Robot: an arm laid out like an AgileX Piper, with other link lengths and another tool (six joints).
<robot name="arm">
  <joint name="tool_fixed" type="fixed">
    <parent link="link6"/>
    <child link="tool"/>
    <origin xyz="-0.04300 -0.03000 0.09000" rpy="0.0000 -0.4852 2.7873"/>
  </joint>
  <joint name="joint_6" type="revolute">
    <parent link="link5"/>
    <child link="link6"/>
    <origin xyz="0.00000 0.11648 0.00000" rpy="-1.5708 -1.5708 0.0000"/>
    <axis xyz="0 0 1"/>
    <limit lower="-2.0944" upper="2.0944"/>
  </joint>
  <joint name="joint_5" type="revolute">
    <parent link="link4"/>
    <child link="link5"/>
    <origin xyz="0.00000 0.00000 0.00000" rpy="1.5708 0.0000 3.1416"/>
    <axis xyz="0 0 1"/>
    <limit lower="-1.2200" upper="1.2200"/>
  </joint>
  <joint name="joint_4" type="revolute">
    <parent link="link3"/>
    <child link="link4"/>
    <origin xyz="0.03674 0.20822 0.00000" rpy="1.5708 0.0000 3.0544"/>
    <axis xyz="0 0 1"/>
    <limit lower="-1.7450" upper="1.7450"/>
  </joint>
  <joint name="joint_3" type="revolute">
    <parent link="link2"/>
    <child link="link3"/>
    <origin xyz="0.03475 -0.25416 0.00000"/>
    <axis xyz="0 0 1"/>
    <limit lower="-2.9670" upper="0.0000"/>
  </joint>
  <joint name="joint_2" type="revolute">
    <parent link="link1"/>
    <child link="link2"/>
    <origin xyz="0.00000 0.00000 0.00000" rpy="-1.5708 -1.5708 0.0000"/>
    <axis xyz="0 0 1"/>
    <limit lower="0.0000" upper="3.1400"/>
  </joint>
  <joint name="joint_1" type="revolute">
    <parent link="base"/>
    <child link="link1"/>
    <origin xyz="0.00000 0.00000 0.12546"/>
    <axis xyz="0 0 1"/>
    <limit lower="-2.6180" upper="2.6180"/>
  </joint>
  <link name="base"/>
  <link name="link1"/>
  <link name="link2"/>
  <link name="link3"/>
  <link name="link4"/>
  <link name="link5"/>
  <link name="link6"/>
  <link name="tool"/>
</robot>
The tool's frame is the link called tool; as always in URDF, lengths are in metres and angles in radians.
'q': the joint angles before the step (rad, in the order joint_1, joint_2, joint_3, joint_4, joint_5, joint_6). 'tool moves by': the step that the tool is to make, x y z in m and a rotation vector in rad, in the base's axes. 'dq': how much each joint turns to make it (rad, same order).
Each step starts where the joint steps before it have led.
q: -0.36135 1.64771 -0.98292 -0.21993 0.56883 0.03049
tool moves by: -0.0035 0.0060 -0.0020 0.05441 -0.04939 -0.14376
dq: -0.00002 -0.00441 -0.00006 0.00001 -0.00378 0.16069
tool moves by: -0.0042 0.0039 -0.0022 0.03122 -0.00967 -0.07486
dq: -0.00002 -0.00012 -0.00013 0.00009 0.01205 0.08070
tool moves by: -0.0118 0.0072 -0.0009 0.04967 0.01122 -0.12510
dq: -0.00012 -0.00613 -0.00866 0.00001 0.05993 0.12520
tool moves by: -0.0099 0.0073 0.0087 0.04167 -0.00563 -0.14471
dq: 0.00027 -0.02421 -0.02988 -0.00010 0.08481 0.13990
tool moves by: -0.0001 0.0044 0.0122 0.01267 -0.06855 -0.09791
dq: -0.00028 -0.04922 -0.00387 -0.00175 0.00892 0.10519
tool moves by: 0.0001 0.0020 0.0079 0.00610 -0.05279 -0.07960
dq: 0.00009 -0.03239 -0.00010 -0.01548 -0.00026 0.09553
